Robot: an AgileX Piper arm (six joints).
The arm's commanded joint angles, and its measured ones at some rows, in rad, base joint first. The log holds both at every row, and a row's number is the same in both.
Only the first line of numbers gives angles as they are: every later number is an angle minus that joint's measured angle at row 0.
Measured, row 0:
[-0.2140, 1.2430, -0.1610, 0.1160, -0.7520, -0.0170]
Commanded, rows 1 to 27:
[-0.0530, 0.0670, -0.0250, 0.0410, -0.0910, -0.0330]
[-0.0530, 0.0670, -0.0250, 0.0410, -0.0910, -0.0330]
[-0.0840, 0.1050, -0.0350, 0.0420, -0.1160, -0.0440]
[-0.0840, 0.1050, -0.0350, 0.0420, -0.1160, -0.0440]
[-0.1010, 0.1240, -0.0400, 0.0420, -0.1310, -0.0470]
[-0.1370, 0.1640, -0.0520, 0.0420, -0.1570, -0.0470]
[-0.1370, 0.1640, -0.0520, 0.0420, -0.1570, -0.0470]
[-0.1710, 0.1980, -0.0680, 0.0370, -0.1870, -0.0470]
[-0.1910, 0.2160, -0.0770, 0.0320, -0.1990, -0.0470]
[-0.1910, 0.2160, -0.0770, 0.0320, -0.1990, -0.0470]
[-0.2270, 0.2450, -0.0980, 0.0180, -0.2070, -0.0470]
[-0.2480, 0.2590, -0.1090, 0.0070, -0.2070, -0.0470]
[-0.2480, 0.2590, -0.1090, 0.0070, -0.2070, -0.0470]
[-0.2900, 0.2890, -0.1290, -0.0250, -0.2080, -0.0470]
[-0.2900, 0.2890, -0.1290, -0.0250, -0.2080, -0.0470]
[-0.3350, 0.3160, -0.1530, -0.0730, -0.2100, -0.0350]
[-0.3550, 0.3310, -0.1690, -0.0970, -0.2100, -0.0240]
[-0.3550, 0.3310, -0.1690, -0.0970, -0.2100, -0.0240]
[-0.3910, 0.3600, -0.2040, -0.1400, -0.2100, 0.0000]
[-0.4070, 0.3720, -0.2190, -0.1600, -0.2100, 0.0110]
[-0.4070, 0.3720, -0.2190, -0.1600, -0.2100, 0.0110]
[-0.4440, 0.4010, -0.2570, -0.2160, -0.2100, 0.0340]
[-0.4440, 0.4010, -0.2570, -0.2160, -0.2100, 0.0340]
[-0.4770, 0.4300, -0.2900, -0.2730, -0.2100, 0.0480]
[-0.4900, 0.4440, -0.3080, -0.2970, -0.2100, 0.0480]
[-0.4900, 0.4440, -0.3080, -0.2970, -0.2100, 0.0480]
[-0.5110, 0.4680, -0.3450, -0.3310, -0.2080, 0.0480]
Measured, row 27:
[-0.4790, 0.4400, -0.2970, -0.2620, -0.1920, 0.0410]
